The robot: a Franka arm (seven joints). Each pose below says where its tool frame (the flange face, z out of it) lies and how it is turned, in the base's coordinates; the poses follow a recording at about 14 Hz.
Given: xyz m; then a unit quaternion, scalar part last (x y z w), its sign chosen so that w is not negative.
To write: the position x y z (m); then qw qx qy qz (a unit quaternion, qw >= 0). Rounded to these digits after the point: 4 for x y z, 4 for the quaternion.
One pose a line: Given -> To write
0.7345, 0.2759, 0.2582, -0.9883, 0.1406, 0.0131, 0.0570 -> 0.7345, 0.2759, 0.2582, 0.0570, -0.9883, 0.1406, 0.0131
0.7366, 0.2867, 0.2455, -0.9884, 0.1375, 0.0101, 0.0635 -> 0.7366, 0.2867, 0.2455, 0.0635, -0.9884, 0.1375, 0.0101
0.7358, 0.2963, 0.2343, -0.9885, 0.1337, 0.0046, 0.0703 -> 0.7358, 0.2963, 0.2343, 0.0703, -0.9885, 0.1337, 0.0046
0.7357, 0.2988, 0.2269, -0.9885, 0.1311, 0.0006, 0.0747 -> 0.7357, 0.2988, 0.2269, 0.0747, -0.9885, 0.1311, 0.0006
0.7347, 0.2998, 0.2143, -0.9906, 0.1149, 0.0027, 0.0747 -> 0.7347, 0.2998, 0.2143, 0.0747, -0.9906, 0.1149, 0.0027
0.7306, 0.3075, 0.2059, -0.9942, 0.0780, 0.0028, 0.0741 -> 0.7306, 0.3075, 0.2059, 0.0741, -0.9942, 0.0780, 0.0028
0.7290, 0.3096, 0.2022, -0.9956, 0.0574, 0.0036, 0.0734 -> 0.7290, 0.3096, 0.2022, 0.0734, -0.9956, 0.0574, 0.0036
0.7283, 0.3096, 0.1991, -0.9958, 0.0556, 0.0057, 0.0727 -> 0.7283, 0.3096, 0.1991, 0.0727, -0.9958, 0.0556, 0.0057
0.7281, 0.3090, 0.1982, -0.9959, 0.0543, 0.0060, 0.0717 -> 0.7281, 0.3090, 0.1982, 0.0717, -0.9959, 0.0543, 0.0060
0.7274, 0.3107, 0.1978, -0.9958, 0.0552, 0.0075, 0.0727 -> 0.7274, 0.3107, 0.1978, 0.0727, -0.9958, 0.0552, 0.0075
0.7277, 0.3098, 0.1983, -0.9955, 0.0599, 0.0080, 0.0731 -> 0.7277, 0.3098, 0.1983, 0.0731, -0.9955, 0.0599, 0.0080
